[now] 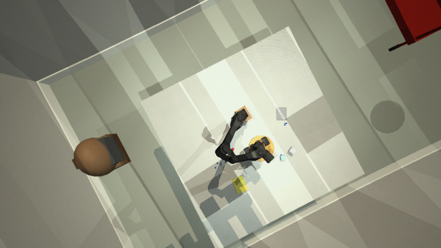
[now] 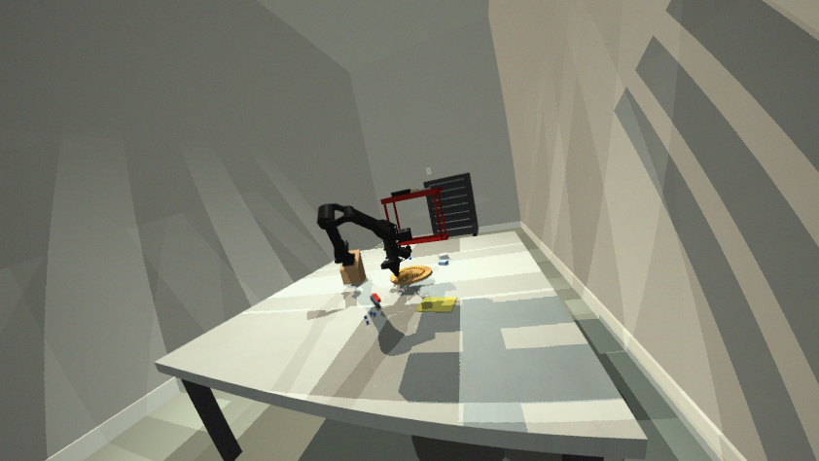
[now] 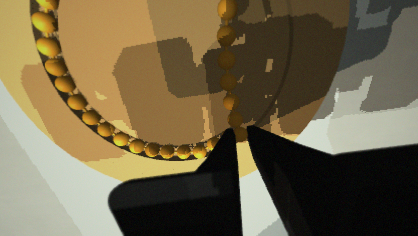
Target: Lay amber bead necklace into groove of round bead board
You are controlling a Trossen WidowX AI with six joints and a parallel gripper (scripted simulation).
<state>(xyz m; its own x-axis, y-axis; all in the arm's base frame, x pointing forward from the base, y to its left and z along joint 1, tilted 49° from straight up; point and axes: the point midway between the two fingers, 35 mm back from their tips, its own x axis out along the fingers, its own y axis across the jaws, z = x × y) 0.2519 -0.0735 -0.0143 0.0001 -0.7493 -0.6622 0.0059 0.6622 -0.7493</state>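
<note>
Now: the round bead board 5 cm ahead of my gripper tip, 4 cm to the left of it and 1 cm below it. From my gripper tip the other things lie so: light blue cube (20 cm ahead, 14 cm to the left, 1 cm below); then red-handled tool (4 cm behind, 19 cm to the right, 1 cm below); then white cube (19 cm ahead, 23 cm to the left).
</note>
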